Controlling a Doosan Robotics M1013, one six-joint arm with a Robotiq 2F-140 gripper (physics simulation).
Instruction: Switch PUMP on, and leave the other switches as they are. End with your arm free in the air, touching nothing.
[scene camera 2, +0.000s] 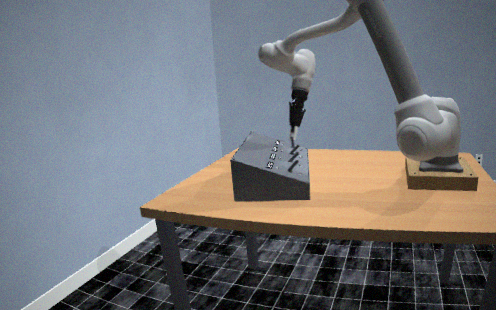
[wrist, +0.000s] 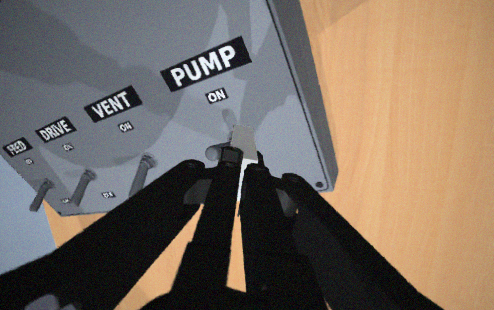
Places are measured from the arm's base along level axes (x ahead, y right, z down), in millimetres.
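Where they show: gripper, fingertip midpoint: (scene camera 2: 291, 140) (wrist: 240, 141); arm's base, origin of the base link: (scene camera 2: 439, 165).
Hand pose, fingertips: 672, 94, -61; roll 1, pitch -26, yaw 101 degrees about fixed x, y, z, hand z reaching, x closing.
Things, the pixels of their top centre, and the offset from my fingertips, as dx, dy, dz. "pt": a spot on its surface instead. Level surfaces: height alone.
- PUMP switch, middle of its top: (wrist: 210, 156) -9, -15, -20
- label, surface spot: (wrist: 216, 95) pt +35, -28, +13
- VENT lever, middle of its top: (wrist: 125, 186) -57, -126, -11
- DRIVE lever, middle of its top: (wrist: 66, 195) -92, -241, -11
- FEED lever, middle of its top: (wrist: 26, 202) -127, -356, -11
- wooden table, its level: dz +115
The dark grey switch box (scene camera 2: 267, 182) (wrist: 165, 25) stands on the table with a sloped panel. The PUMP switch (wrist: 213, 152) shows its rounded lever end just left of my fingertips in the wrist view; its base and its OFF label are hidden. Its ON label (wrist: 216, 95) is above it. The VENT lever (wrist: 140, 175), DRIVE lever (wrist: 82, 187) and FEED lever (wrist: 40, 195) lean toward the panel's lower edge, the OFF side. My gripper (scene camera 2: 294, 134) (wrist: 240, 141) is shut and empty, its tips low at the PUMP lever; whether they touch it is hard to tell.
The wooden table (scene camera 2: 350, 200) (wrist: 410, 125) extends right of the box. The arm's base (scene camera 2: 442, 177) stands at the table's right side. A blue wall (scene camera 2: 110, 100) rises behind and to the left.
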